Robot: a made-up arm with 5 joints. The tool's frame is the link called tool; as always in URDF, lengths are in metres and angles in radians. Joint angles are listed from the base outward. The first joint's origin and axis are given. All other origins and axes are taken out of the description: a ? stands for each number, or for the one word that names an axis. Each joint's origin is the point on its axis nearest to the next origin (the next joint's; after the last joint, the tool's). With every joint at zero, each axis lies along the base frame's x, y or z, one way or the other. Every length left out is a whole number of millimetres.
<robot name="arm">
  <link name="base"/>
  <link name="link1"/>
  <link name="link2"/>
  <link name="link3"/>
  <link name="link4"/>
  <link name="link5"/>
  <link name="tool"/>
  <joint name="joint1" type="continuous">
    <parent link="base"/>
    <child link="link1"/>
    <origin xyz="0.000 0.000 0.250"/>
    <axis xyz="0 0 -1"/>
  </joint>
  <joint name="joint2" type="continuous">
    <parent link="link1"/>
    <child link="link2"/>
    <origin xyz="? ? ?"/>
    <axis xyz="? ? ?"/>
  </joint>
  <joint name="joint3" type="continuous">
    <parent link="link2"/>
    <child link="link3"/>
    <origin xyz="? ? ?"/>
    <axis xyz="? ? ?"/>
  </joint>
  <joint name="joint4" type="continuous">
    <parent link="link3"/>
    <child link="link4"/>
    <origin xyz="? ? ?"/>
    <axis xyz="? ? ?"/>
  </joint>
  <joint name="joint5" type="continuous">
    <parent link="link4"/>
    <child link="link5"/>
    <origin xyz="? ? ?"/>
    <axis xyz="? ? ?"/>
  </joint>
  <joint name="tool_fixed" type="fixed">
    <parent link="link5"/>
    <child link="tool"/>
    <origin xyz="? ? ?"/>
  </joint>
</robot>
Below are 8 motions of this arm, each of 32 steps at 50 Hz.
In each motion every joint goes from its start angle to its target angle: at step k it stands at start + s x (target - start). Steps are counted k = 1, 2, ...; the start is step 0. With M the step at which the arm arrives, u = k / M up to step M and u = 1 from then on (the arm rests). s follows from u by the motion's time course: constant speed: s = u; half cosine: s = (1 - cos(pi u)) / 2; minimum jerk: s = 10 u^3 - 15 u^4 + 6 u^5.
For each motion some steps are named. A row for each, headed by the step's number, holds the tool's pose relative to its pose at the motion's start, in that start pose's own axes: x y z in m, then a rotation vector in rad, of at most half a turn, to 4 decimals.
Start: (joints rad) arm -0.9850 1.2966 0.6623 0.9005 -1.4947
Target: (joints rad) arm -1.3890 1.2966 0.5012 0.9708 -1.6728
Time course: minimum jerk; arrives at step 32
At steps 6, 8, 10, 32:
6: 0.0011 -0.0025 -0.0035 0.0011 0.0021 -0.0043
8: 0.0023 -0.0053 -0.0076 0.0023 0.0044 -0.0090
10: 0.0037 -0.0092 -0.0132 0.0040 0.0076 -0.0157
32: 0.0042 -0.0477 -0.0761 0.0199 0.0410 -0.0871

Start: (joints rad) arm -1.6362 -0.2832 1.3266 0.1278 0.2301
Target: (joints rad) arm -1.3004 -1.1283 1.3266 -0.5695 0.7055
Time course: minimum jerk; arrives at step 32
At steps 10, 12, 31, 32:
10: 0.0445 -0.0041 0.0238 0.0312 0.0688 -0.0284
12: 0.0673 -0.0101 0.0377 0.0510 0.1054 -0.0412
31: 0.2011 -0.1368 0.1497 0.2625 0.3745 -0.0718
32: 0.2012 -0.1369 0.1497 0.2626 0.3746 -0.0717

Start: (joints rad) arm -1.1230 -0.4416 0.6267 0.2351 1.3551
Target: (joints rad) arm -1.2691 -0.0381 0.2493 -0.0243 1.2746
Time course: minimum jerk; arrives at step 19
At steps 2, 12, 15, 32:
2: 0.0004 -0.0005 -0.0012 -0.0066 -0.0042 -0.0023
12: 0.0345 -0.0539 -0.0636 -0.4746 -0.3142 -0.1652
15: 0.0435 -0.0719 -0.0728 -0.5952 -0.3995 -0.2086
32: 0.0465 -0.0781 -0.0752 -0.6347 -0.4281 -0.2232

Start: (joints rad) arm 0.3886 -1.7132 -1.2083 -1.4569 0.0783
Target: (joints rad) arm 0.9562 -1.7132 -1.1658 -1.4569 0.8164
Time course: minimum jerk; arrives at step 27
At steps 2, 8, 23, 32:
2: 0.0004 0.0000 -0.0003 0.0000 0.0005 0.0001
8: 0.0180 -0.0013 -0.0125 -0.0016 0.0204 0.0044
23: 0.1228 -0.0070 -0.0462 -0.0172 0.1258 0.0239
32: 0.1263 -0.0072 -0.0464 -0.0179 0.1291 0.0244

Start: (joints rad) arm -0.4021 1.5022 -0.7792 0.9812 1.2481
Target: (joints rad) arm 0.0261 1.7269 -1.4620 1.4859 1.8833
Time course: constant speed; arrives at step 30
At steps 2, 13, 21, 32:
2: 0.0011 -0.0038 0.0052 0.0339 -0.0248 -0.0445
13: -0.0019 -0.0275 0.0404 0.2561 -0.1815 -0.2231
21: -0.0168 -0.0475 0.0698 0.4344 -0.3185 -0.2751
32: -0.0487 -0.0713 0.1009 0.6212 -0.4953 -0.2521

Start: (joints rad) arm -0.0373 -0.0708 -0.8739 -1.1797 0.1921
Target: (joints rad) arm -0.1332 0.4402 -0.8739 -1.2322 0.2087
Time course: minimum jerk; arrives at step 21
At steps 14, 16, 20, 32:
14: -0.0071 0.0126 0.0012 -0.2425 -0.1110 -0.2730
16: -0.0073 0.0147 0.0006 -0.2778 -0.1290 -0.3142
20: -0.0073 0.0163 0.0000 -0.3044 -0.1430 -0.3458
32: -0.0073 0.0164 0.0000 -0.3047 -0.1431 -0.3461

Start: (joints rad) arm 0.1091 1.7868 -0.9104 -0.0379 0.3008
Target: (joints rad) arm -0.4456 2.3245 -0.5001 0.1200 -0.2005
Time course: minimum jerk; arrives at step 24
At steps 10, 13, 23, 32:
10: -0.0045 0.0498 -0.0156 0.3674 -0.2557 -0.1583
13: -0.0081 0.0788 -0.0162 0.5956 -0.4094 -0.3064
23: -0.0188 0.1173 -0.0045 0.9618 -0.6432 -0.6628
32: -0.0188 0.1173 -0.0045 0.9624 -0.6435 -0.6635

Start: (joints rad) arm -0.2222 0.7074 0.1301 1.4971 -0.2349
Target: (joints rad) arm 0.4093 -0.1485 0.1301 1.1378 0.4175
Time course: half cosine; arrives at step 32
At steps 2, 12, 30, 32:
2: -0.0005 0.0007 0.0001 -0.0081 0.0029 -0.0003
12: -0.0115 0.0216 -0.0012 -0.2606 0.1257 -0.0522
30: 0.0025 0.0589 -0.0238 -0.7172 0.6154 -0.4518
32: 0.0031 0.0592 -0.0242 -0.7214 0.6241 -0.4598

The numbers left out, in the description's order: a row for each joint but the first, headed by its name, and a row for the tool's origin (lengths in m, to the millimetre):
joint2: xyz 0.020 -0.190 0.000, axis 0 -1 0
joint3: xyz 0.030 0.000 0.270, axis 1 0 0
joint4: xyz 0.000 0.120 -0.110, axis 0 0 -1
joint5: xyz 0.030 0.010 0.000, axis 0 1 0
tool: xyz -0.030 0.000 -0.060

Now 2 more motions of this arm.
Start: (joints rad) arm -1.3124 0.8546 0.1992 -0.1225 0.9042
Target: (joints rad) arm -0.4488 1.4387 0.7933 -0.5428 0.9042
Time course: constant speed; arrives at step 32
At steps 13, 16, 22, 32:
13: -0.0344 0.0823 -0.0232 -0.1112 -0.2674 -0.0509
16: -0.0367 0.1035 -0.0310 -0.1595 -0.3230 -0.0626
22: -0.0338 0.1465 -0.0495 -0.2789 -0.4209 -0.0850
32: -0.0072 0.2141 -0.0885 -0.5355 -0.5305 -0.1158

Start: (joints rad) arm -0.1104 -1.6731 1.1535 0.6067 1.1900
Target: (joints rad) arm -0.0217 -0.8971 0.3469 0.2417 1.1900
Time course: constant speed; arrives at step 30
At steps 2, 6, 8, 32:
2: 0.0014 -0.0172 -0.0127 -0.0763 -0.0449 0.0010
6: 0.0060 -0.0528 -0.0338 -0.2245 -0.1396 0.0028
8: 0.0092 -0.0709 -0.0422 -0.2962 -0.1894 0.0034
32: 0.0672 -0.2540 -0.0479 -0.9392 -0.8407 -0.0336

